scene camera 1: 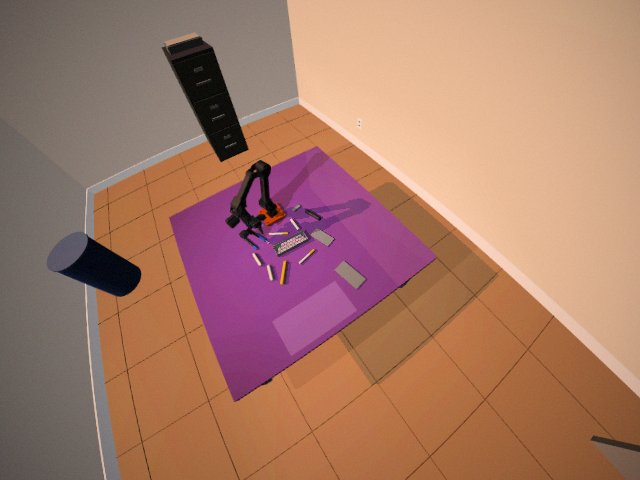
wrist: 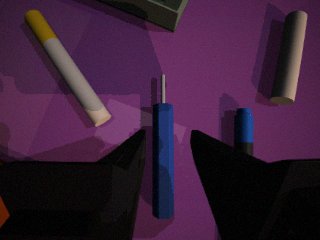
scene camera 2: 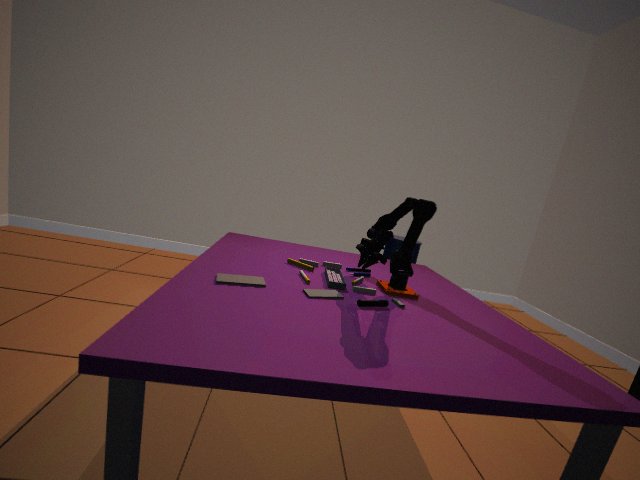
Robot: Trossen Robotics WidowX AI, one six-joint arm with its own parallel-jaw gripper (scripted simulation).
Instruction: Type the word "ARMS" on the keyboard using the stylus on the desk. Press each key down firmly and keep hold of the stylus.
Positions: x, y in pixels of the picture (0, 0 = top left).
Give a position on a blue-capped pen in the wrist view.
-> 243, 122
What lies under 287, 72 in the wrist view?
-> A beige cylinder.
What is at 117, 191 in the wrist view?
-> My gripper.
